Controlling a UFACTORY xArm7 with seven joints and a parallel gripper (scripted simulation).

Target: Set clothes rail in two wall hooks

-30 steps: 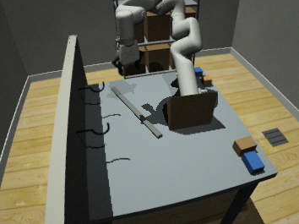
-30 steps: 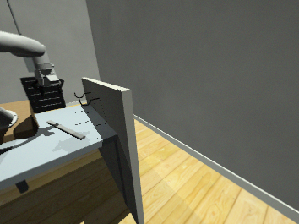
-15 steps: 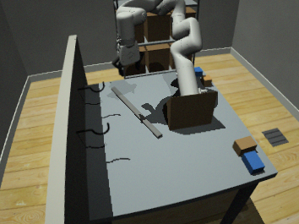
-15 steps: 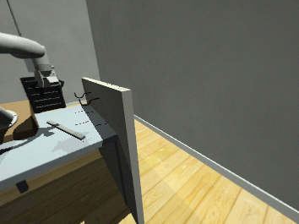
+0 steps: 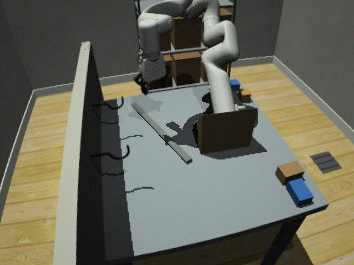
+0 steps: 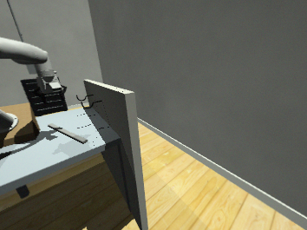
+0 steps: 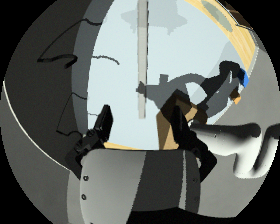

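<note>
My gripper is now 23 cm above the clothes rail. The rest, counted from my hand: wall panel (30 cm ahead, 11 cm to the left, 46 cm below); brown block (43 cm behind, 44 cm to the left, 21 cm below).
</note>
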